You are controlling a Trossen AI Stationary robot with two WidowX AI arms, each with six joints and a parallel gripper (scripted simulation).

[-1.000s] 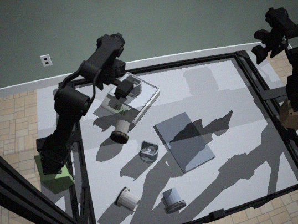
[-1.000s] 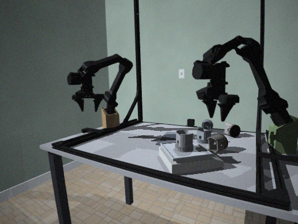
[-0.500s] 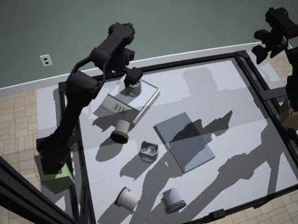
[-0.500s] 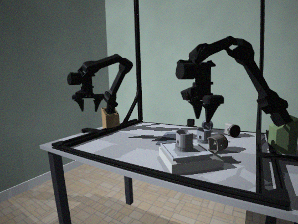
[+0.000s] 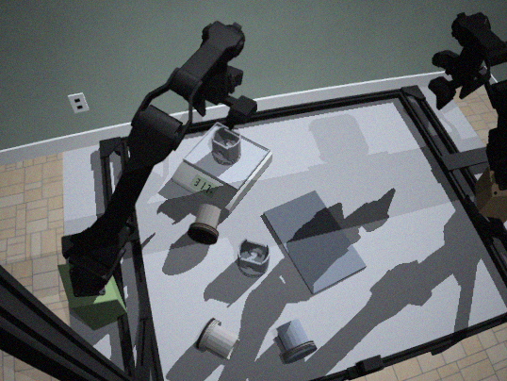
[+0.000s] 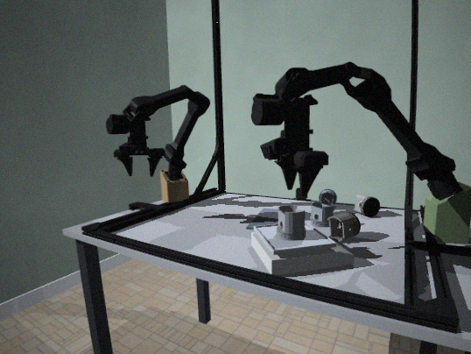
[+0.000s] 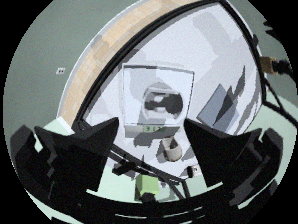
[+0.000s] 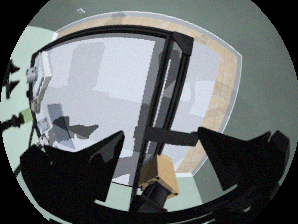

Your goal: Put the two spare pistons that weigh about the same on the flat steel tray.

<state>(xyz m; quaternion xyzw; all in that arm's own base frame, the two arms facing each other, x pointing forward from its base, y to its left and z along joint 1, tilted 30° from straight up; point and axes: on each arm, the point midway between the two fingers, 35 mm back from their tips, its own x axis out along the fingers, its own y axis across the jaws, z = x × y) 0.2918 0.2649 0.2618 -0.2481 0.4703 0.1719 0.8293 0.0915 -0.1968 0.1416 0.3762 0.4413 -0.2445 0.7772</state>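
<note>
Now: left hand 1 cm past the white scale, 2 cm to the left of it and 16 cm above it. The rest, counted from my left hand: flat steel tray: 28 cm behind, 17 cm to the right, 20 cm below.
</note>
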